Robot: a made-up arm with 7 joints.
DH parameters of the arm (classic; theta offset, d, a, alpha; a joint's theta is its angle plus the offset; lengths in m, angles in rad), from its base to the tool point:
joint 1: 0 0.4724 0 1.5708
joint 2: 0 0.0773 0 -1.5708
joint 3: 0 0.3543 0.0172 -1.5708
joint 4: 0 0.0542 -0.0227 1.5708
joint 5: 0 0.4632 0 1.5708
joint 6: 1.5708 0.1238 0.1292 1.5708
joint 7: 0 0.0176 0 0
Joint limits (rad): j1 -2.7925..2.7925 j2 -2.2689..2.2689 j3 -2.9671..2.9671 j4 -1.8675..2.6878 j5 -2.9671..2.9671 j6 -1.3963..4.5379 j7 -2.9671..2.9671
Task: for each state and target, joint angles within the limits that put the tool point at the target. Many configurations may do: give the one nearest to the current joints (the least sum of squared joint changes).
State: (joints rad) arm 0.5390 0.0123 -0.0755 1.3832 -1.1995 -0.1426 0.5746
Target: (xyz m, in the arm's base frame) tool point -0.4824 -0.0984 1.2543
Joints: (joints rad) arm 0.2292 0.9529 0.2338 0.8365 -1.3391 -0.0129 0.5746
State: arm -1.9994 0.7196 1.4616 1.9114 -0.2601 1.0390 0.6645
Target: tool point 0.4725 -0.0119 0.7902
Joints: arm -1.7754 0.7998 1.3490 1.9867 -0.1950 1.1548 0.6645
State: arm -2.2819 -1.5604 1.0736 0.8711 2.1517 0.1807 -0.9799
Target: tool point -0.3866 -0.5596 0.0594
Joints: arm -2.7442 -1.6724 0.7309 0.9661 2.0612 0.2890 -0.9799
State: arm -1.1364 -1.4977 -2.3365 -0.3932 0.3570 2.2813 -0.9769
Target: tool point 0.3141 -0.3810 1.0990
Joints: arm -0.9642 -0.7343 -2.2226 0.0019 0.4835 1.8819 -0.9769
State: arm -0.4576 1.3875 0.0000 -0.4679 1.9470 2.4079 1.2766
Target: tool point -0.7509 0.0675 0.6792
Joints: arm -0.2092 1.2894 0.0061 -0.3813 1.9135 2.1968 1.2766
